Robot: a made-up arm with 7 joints. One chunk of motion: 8 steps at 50 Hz.
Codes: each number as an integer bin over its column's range. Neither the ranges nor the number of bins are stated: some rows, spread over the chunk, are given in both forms.
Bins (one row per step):
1: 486 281 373 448 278 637 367
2: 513 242 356 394 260 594 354
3: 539 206 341 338 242 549 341
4: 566 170 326 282 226 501 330
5: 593 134 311 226 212 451 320
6: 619 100 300 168 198 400 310
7: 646 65 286 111 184 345 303
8: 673 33 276 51 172 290 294
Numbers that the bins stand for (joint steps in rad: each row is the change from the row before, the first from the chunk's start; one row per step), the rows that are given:
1: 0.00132 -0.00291 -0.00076 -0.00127 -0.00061 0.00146 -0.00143
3: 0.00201 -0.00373 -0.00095 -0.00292 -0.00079 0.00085 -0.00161
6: 0.00306 -0.00490 -0.00120 -0.00548 -0.00101 -0.00020 -0.00183
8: 0.00376 -0.00564 -0.00134 -0.00723 -0.00114 -0.00097 -0.00194
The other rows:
2: 0.00168 -0.00334 -0.00086 -0.00208 -0.00070 0.00116 -0.00152
4: 0.00237 -0.00413 -0.00104 -0.00377 -0.00087 0.00051 -0.00169
5: 0.00272 -0.00452 -0.00113 -0.00461 -0.00094 0.00016 -0.00176
7: 0.00341 -0.00528 -0.00128 -0.00633 -0.00108 -0.00058 -0.00188

